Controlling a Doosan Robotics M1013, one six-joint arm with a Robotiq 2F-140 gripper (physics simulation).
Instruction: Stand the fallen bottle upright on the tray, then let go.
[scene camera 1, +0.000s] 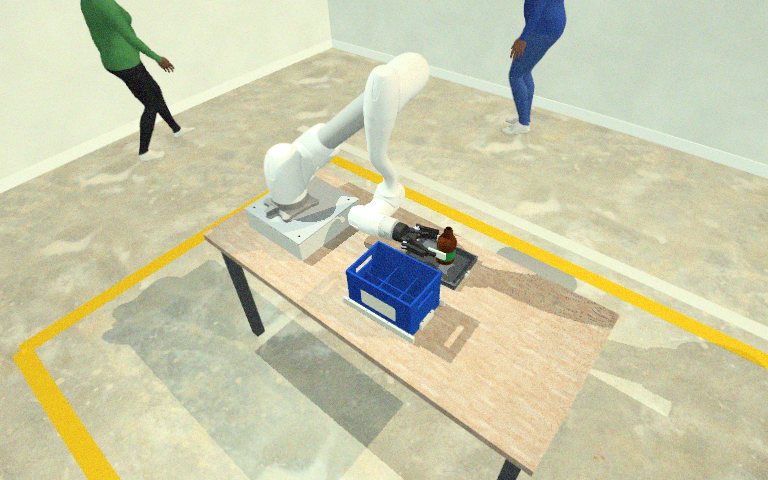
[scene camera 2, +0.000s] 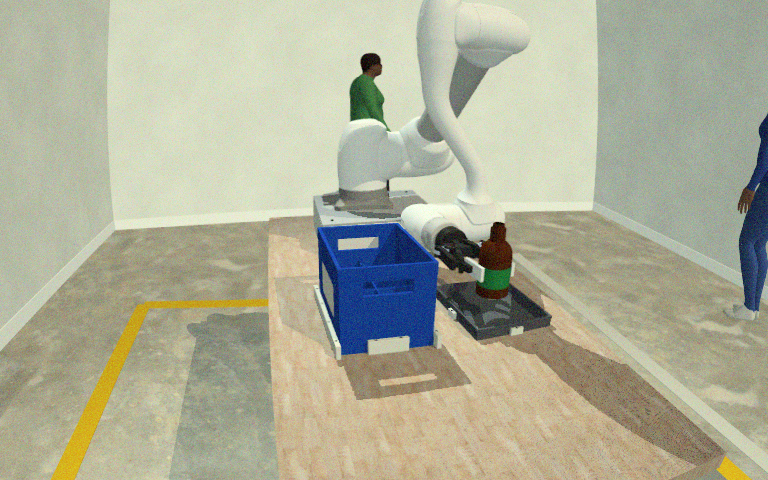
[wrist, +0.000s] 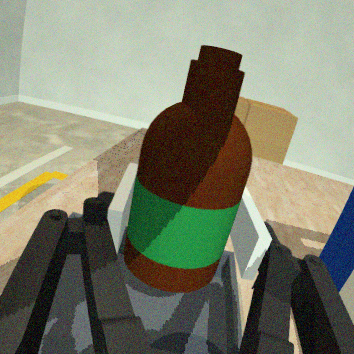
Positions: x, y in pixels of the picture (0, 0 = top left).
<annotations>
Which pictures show my gripper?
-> Scene camera 1, scene camera 2 and the wrist view: all of them.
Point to my gripper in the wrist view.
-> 183, 191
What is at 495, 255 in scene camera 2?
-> A brown bottle.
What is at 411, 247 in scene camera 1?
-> My gripper.
</annotations>
